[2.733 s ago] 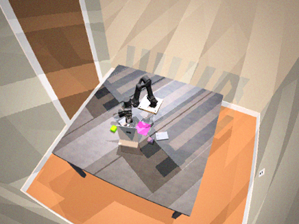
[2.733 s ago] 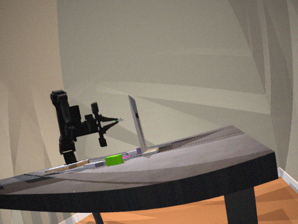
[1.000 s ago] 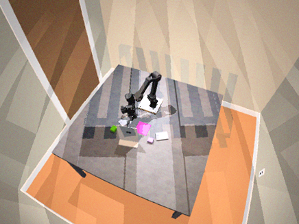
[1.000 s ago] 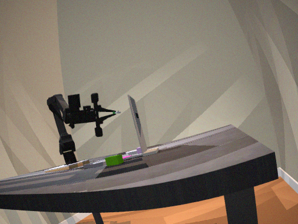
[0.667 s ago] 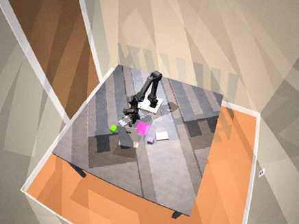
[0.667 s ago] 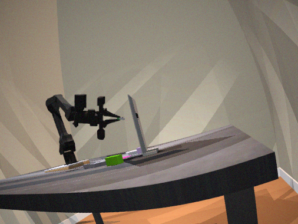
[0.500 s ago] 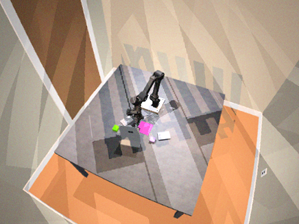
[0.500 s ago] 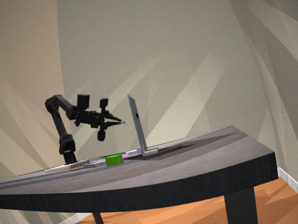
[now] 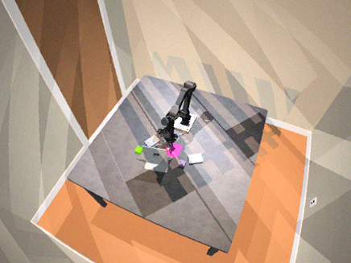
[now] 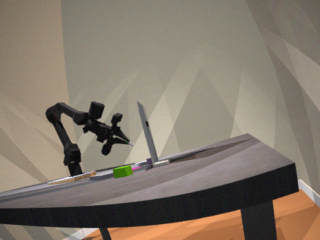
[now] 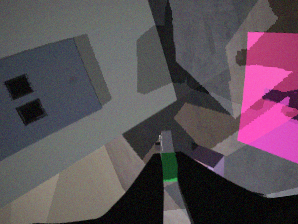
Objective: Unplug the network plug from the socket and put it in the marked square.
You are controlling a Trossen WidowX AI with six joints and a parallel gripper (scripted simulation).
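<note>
Right now the upright grey panel is 12 cm ahead of my gripper tip, 3 cm to the right of it and 1 cm below it.
</note>
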